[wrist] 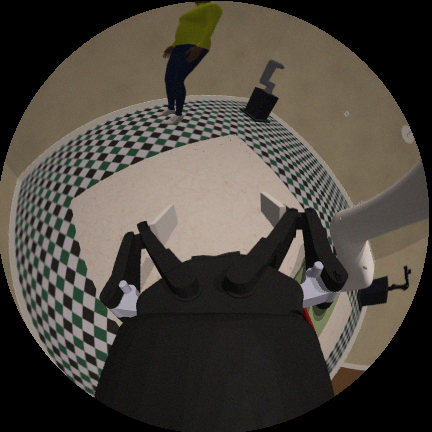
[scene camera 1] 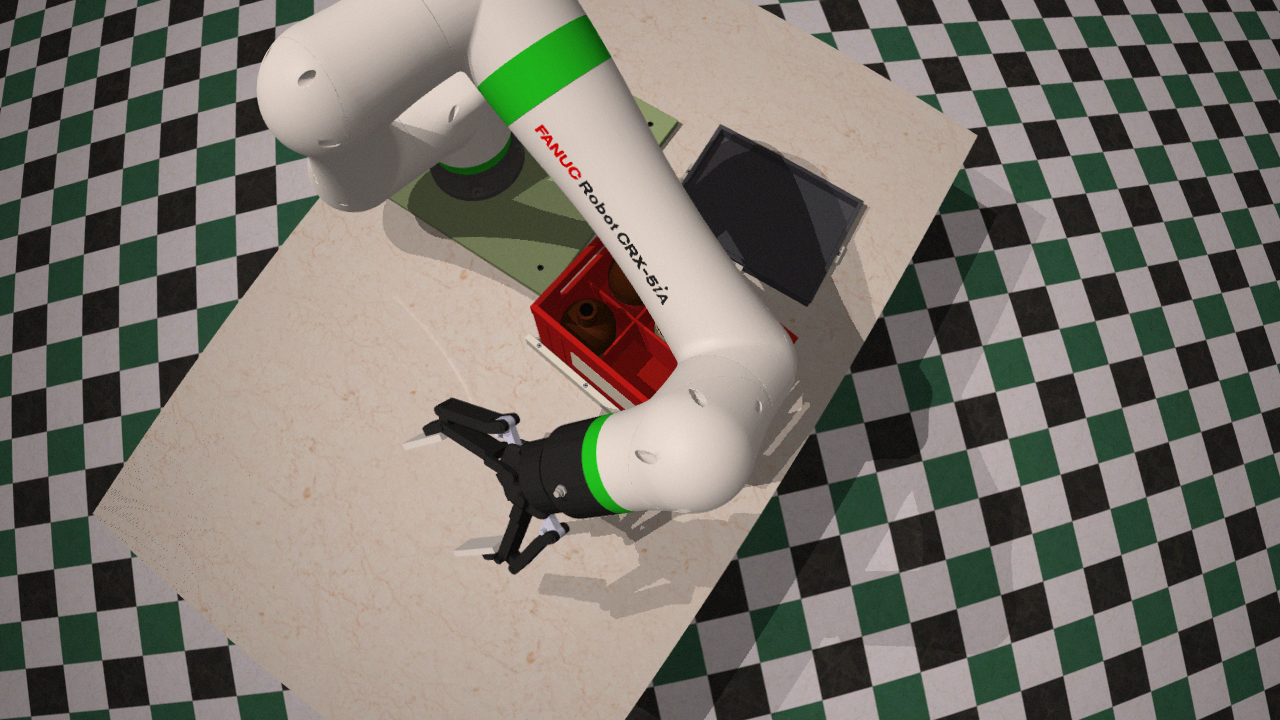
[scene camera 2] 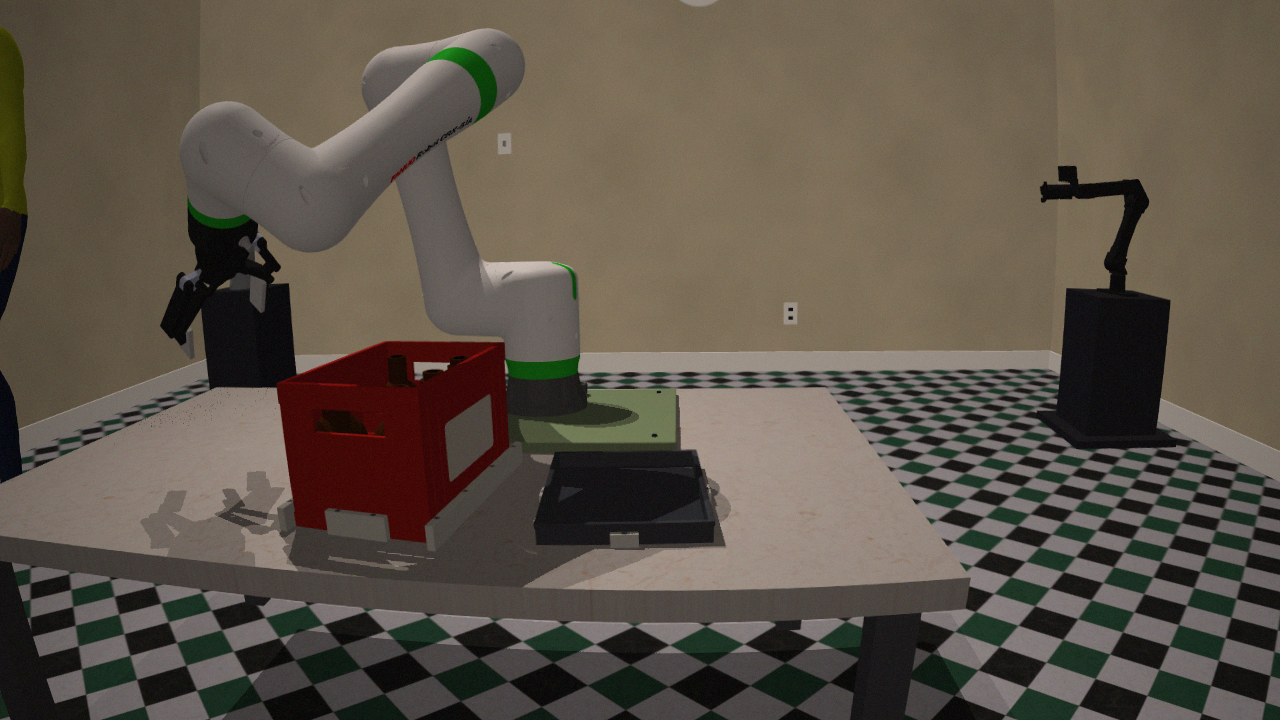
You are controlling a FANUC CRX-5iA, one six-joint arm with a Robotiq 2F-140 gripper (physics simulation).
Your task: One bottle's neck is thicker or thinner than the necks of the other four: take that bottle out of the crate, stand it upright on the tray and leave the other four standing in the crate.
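Frame: origin at the arm's base, x ahead, y left, z up, level; centimetres.
Seen in the pictures: gripper, fingertip midpoint: (wrist: 217, 206) (scene camera 1: 437, 495) (scene camera 2: 222, 328); arm's base at its link origin: (scene camera 1: 477, 158) (scene camera 2: 544, 406).
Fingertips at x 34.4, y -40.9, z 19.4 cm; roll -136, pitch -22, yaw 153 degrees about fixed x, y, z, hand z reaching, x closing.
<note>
Offsets run from my fingertips to a thing's top centre. "pt": to the spot under its first point. Level surfaces: height alone.
The red crate @(dy +33.3, dx +6.8, dz -3.2 cm) (scene camera 1: 556, 333) (scene camera 2: 358, 479) stands on the table, partly under the arm in scene camera 1. A brown bottle @(dy +28.9, dx -1.8, dz -4.3 cm) (scene camera 1: 587, 324) stands in its left corner compartment and part of another brown bottle @(dy +38.4, dx -1.4, dz -4.3 cm) (scene camera 1: 623, 282) shows behind it. In scene camera 2 a bottle neck @(dy +28.9, dx -1.8, dz -5.3 cm) (scene camera 2: 397, 369) rises near the crate's rim; the other necks are mostly hidden, and neck thickness cannot be compared. The dark tray @(pt dy +63.0, dx +6.5, dz -20.2 cm) (scene camera 1: 776, 210) (scene camera 2: 626, 501) lies beside the crate and holds no bottle. My gripper (scene camera 1: 444, 495) (scene camera 2: 221, 325) (wrist: 217, 206) is open and empty, raised above the table, away from the crate.
The arm's green base plate (scene camera 1: 539, 246) (scene camera 2: 626, 420) lies behind the crate and tray. Pale holder strips (scene camera 1: 572, 374) (scene camera 2: 474, 497) stand along the crate's foot. A person (wrist: 192, 45) and a small robot arm on a pedestal (scene camera 2: 1114, 367) are beyond the table @(dz -20.7 cm) (scene camera 1: 358, 555) (scene camera 2: 787, 573).
</note>
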